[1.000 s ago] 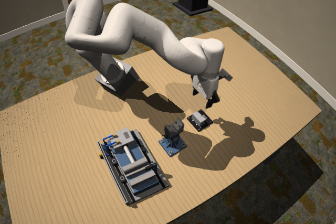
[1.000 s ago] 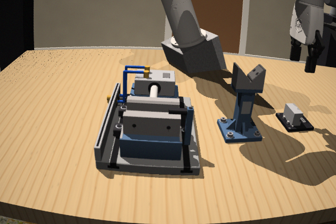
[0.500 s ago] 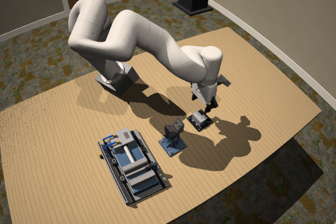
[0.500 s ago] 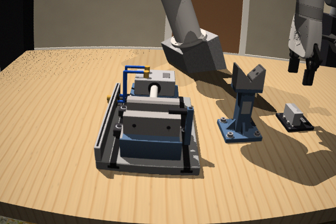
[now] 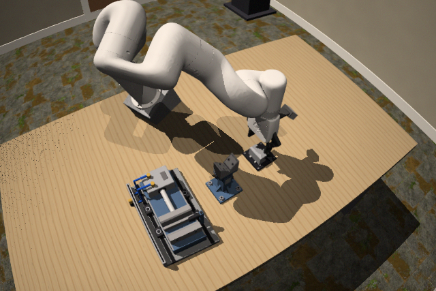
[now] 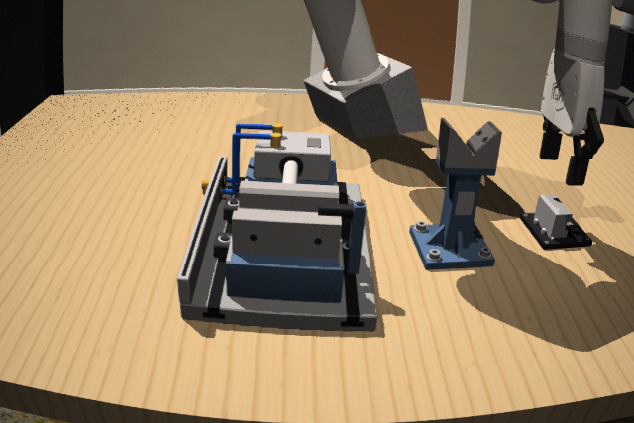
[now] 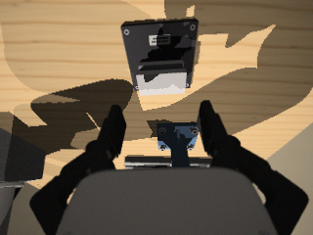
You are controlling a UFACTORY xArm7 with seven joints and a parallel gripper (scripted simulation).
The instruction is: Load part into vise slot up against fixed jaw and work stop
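Right now my hand is 10 mm to the right of the part and 80 mm above it. Also, from my hand: blue base 40 mm ahead, 160 mm to the right, 100 mm below; then blue stand 40 mm ahead, 160 mm to the right, 50 mm below; then black infeed plate 20 mm to the left, 100 mm below.
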